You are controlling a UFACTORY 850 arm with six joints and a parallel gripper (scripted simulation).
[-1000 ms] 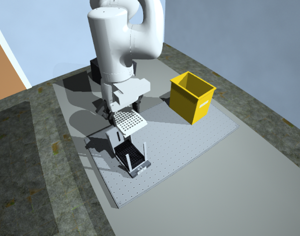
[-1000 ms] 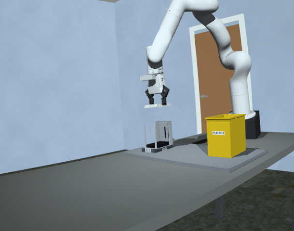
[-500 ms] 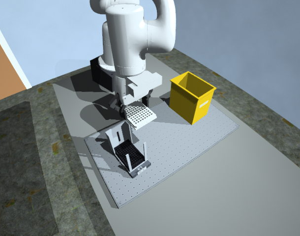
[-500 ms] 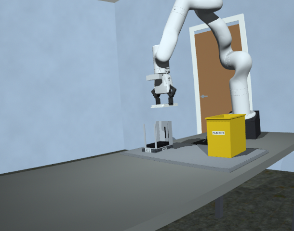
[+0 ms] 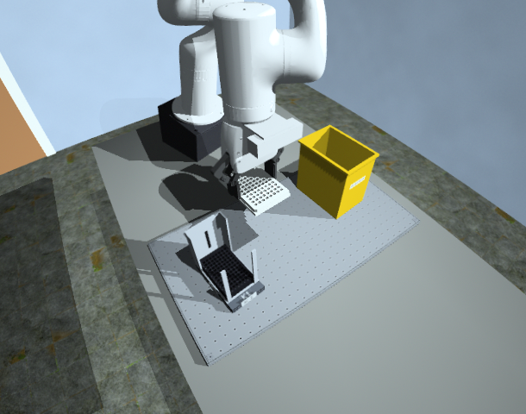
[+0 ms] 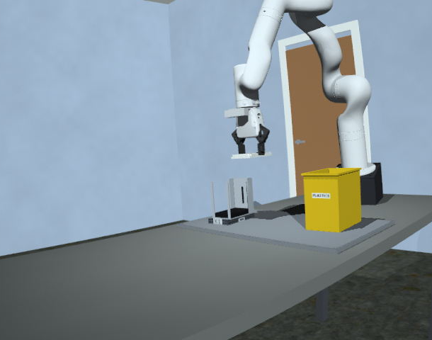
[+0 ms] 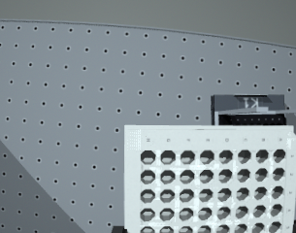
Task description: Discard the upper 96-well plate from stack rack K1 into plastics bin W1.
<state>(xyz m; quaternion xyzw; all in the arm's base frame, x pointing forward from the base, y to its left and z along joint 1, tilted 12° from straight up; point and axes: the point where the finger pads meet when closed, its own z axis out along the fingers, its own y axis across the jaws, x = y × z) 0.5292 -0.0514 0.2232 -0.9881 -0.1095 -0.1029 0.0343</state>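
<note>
The yellow plastics bin is 10 cm behind my hand, 29 cm to the left of it and 16 cm below it. From my hand the other things lie so: white 96-well plate (1 cm below); black 96-well plate (3 cm ahead, 10 cm to the right, 22 cm below).
</note>
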